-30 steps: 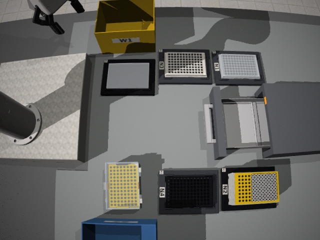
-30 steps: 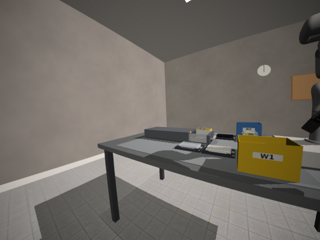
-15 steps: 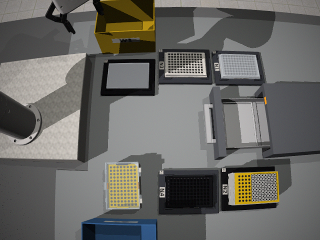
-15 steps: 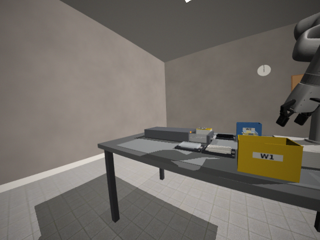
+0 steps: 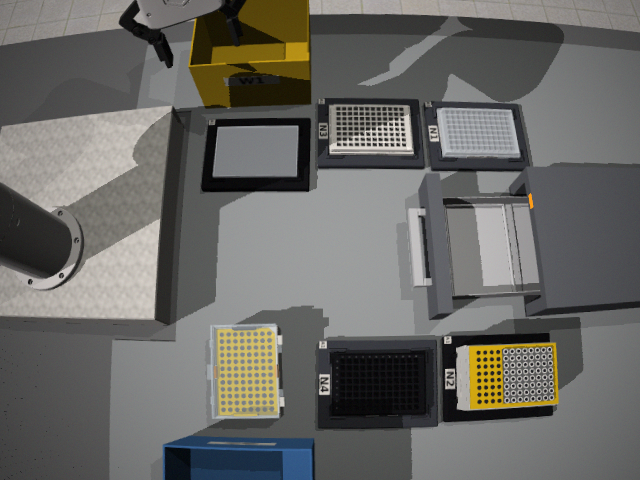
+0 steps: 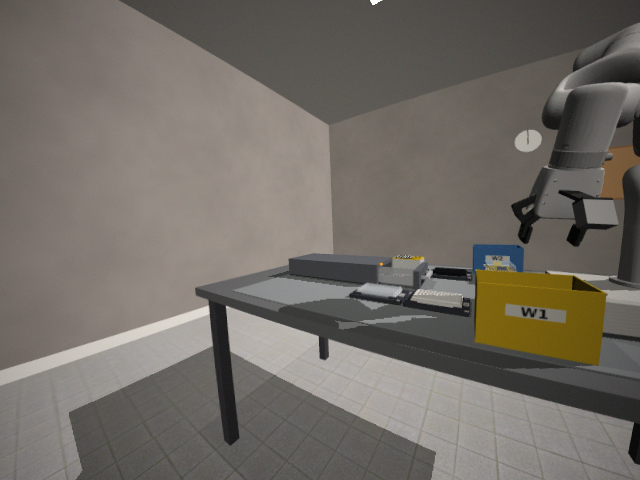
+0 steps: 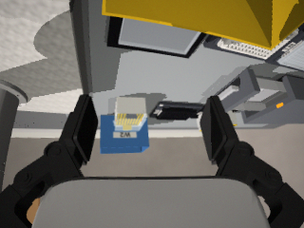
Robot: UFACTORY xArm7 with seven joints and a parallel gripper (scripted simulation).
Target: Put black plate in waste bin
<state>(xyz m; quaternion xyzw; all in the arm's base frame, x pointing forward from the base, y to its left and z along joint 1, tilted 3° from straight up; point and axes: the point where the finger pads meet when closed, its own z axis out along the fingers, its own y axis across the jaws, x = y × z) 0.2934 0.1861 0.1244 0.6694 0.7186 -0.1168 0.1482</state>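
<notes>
Right now the black plate is 450 mm to the right of my hand, 170 mm below it and 150 mm ahead of it. Also, from my hand: white plate: 220 mm ahead, 170 mm below, 70 mm to the right; then yellow waste bin W1: 160 mm below, 80 mm to the left, 60 mm ahead; then clear plate: 390 mm ahead, 170 mm below, 100 mm to the right.
</notes>
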